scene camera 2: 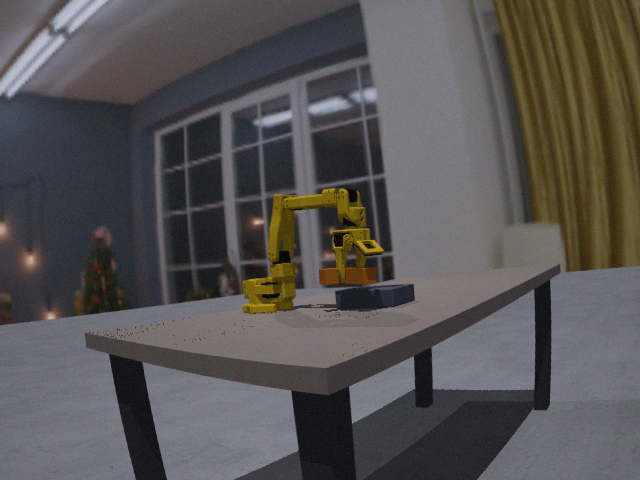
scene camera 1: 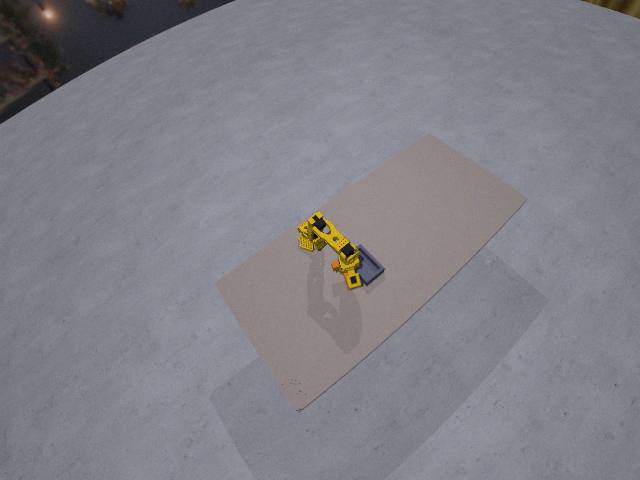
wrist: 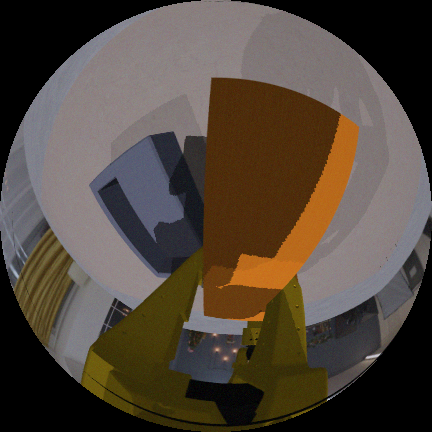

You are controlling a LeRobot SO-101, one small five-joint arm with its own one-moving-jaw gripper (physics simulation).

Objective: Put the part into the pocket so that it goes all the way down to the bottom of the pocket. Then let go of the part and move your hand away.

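Frame: origin at the arm's base, x back, y down, z right, level; metres.
Seen in the pictures: end effector, tool point: (scene camera 2: 357, 277) (wrist: 212, 254); arm's base, origin of the base link: (scene camera 2: 275, 310) (scene camera 1: 314, 243).
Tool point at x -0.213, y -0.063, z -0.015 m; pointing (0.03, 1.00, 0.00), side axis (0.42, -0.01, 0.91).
Note:
Pixels of each thing's top centre, then the offset from my tool point to it. Level surfaces: height alone.
- orange part, middle of its top: (wrist: 283, 292) (scene camera 2: 346, 267) (scene camera 1: 343, 273) dx +0.002, dy -0.023, dz +0.032 m
- slate-blue block with the pocket, middle of its top: (wrist: 148, 236) (scene camera 2: 374, 287) (scene camera 1: 363, 262) dx +0.003, dy +0.027, dz -0.065 m
- tan table top, its level: dy +0.063 m
The orange part (scene camera 1: 334, 265) (scene camera 2: 363, 275) (wrist: 270, 170) is a block held off the table, roughly level, between the two jaws. My gripper (scene camera 2: 351, 274) (wrist: 246, 270) is shut on it. In scene camera 1 the arm hides most of the part. The slate-blue block with the pocket (scene camera 1: 374, 277) (scene camera 2: 373, 298) (wrist: 147, 167) lies on the table. The part is above the block's height in scene camera 2 and beside its arm-side edge in scene camera 1. In the wrist view the part covers the block's right edge, and the jaw covers its lower end. The pocket's full outline is hidden.
The tan table top (scene camera 1: 413, 206) (scene camera 2: 206, 335) (wrist: 100, 105) carries the yellow arm's base (scene camera 1: 307, 241) (scene camera 2: 268, 299), to the left of the block. The arm's shadow falls across the table and partly over the block.

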